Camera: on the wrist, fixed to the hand. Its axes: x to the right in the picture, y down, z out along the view.
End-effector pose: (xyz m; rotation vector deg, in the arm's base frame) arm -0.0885 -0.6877 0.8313 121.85 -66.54 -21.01
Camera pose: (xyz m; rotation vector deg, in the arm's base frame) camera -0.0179 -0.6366 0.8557 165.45 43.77 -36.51
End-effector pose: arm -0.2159 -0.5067 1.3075 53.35 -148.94 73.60
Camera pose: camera -0.2025 -0.4702 1.3893 117.02 -47.96 62.37
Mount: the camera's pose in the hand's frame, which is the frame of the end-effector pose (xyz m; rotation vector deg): -0.0006 -0.0472 -0.0773 19.89 8.52 -87.88
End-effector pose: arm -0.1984 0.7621 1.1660 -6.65 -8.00 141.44
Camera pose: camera -0.1599 0.8041 1.0956 -0.76 12.00 52.74
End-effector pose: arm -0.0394 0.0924 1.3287 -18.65 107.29 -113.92
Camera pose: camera -0.0773 0.1639 1.3693 68.00 -42.80 109.08
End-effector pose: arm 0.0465 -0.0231 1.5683 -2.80 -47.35 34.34
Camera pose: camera 0.1233 -0.0484 1.5275 45.17 -23.17 -41.09
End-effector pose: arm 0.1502 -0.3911 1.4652 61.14 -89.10 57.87
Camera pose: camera 0.2147 -0.3307 1.4848 105.67 -6.70 11.83
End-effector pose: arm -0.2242 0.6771 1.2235 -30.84 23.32 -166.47
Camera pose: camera -0.2573 0.7403 1.1677 19.05 23.23 102.70
